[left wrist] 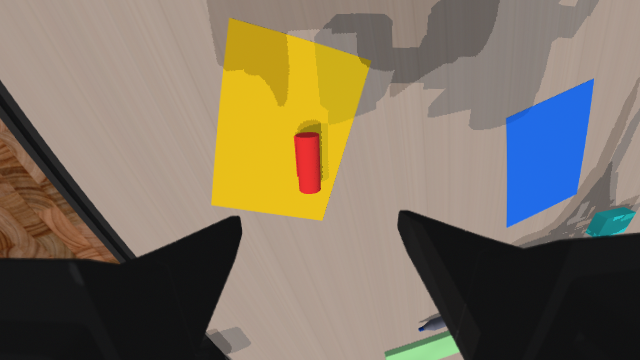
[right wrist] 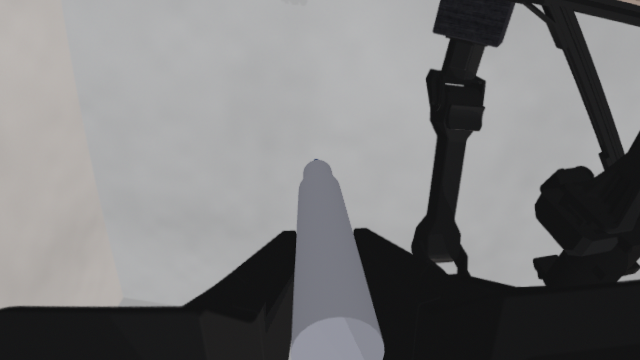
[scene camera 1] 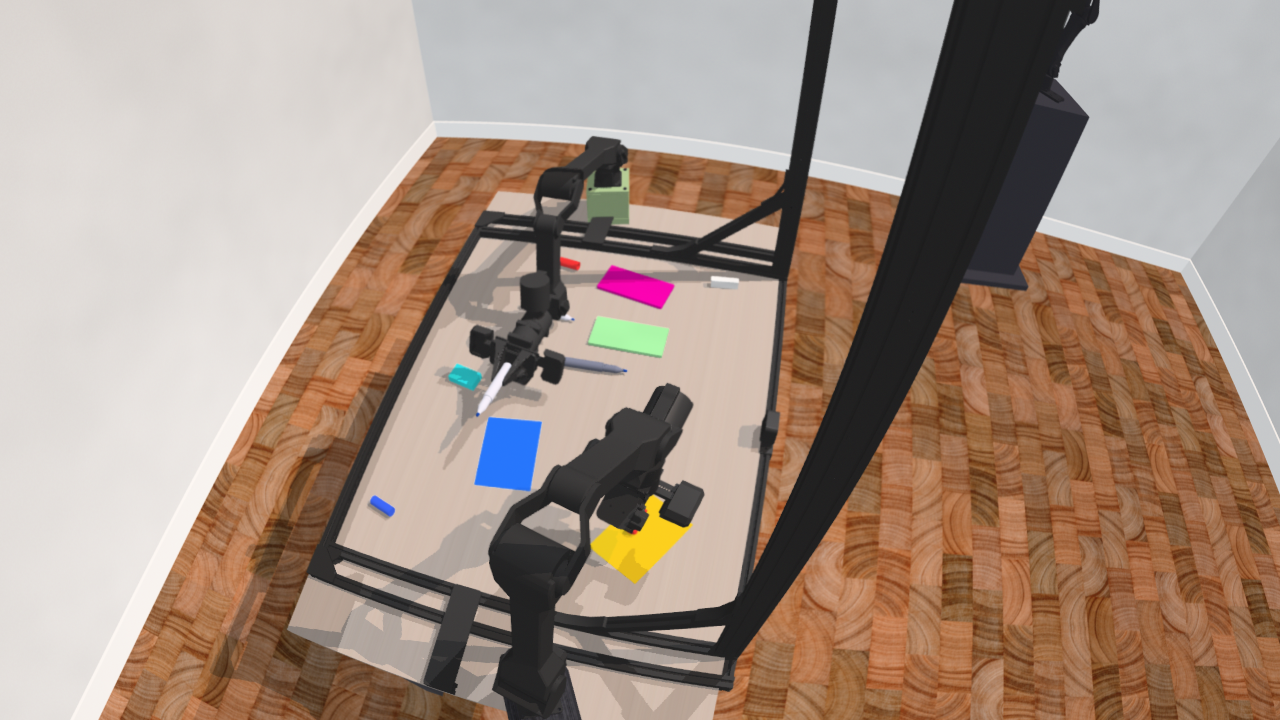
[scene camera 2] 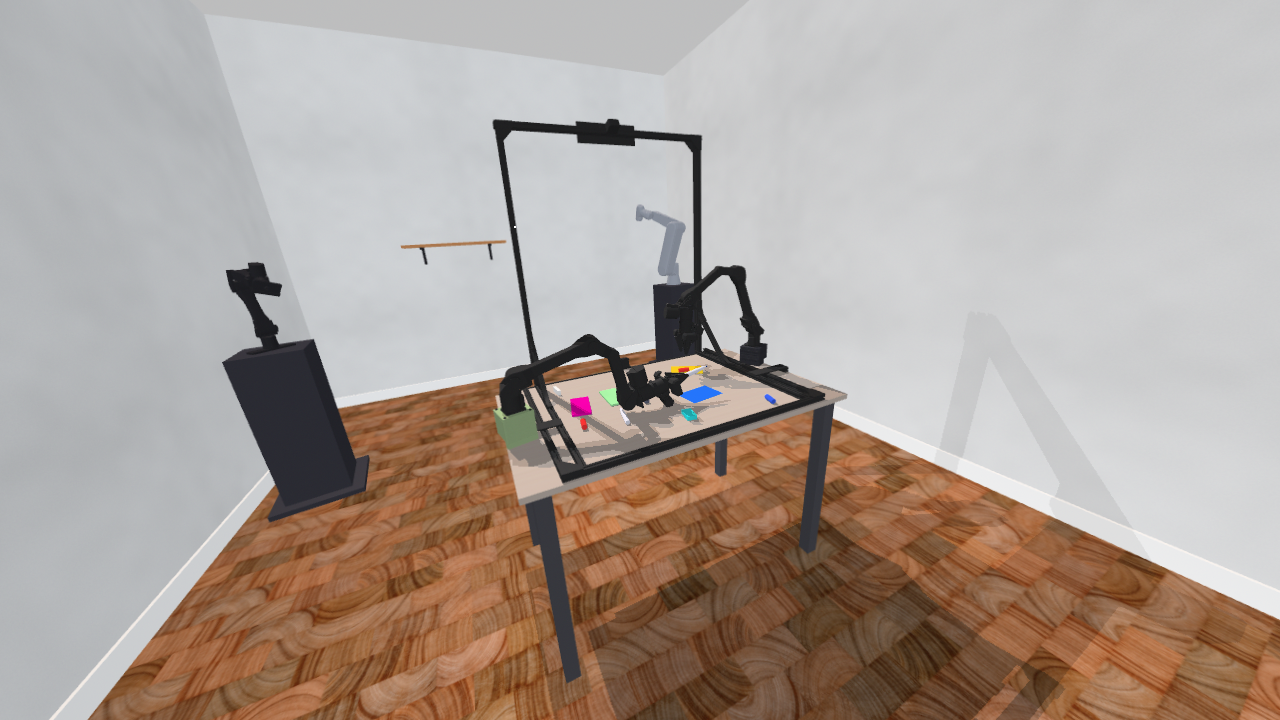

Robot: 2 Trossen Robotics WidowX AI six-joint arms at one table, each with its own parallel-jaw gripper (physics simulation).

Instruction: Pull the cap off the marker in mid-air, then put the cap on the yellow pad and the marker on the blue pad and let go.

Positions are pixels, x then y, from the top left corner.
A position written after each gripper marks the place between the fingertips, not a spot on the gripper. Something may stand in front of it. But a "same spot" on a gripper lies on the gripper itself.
Labels:
The right gripper shows in the right wrist view [325, 243], in scene camera 1 and in scene camera 2. One and the same spot on the right gripper: [scene camera 2: 681, 376] is [scene camera 1: 494, 360].

